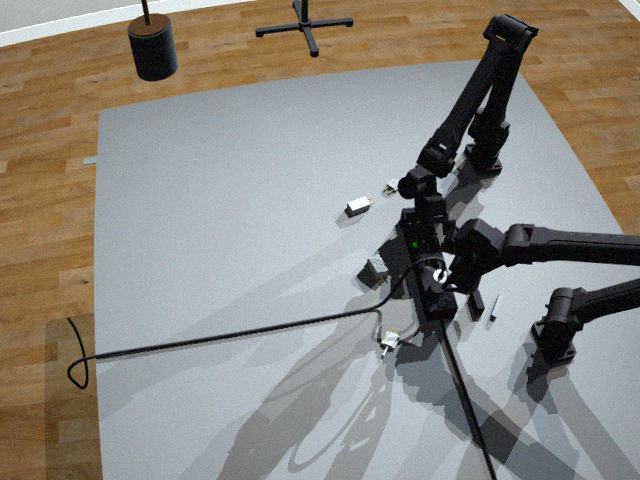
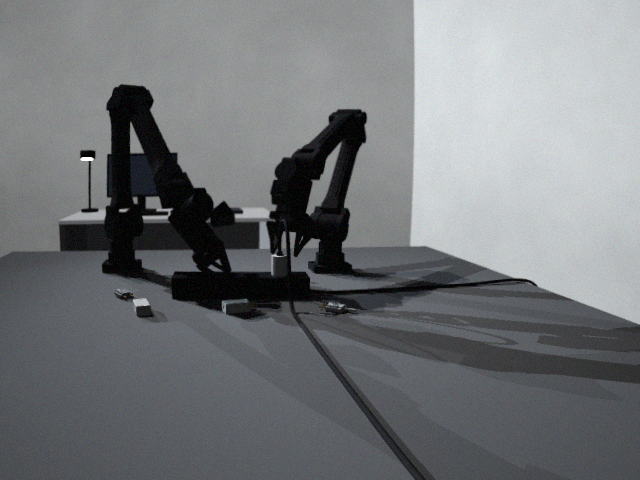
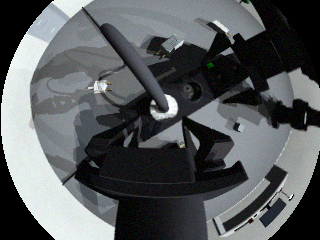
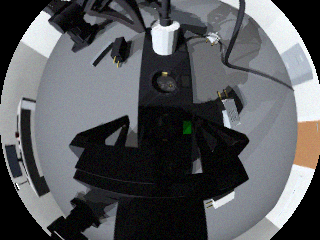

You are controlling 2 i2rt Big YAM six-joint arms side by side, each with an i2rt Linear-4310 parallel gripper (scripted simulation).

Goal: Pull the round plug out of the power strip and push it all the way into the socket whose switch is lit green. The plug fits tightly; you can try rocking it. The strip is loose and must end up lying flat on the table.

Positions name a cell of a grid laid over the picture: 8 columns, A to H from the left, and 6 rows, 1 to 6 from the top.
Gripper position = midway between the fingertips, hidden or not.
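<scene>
Left gripper (image 2: D4), also in image 1 (image 1: F4), image 3 (image 3: E3). Right gripper (image 2: C4), also in image 3 (image 3: F3), image 4 (image 4: E3). Round white plug (image 4: E1).
</scene>
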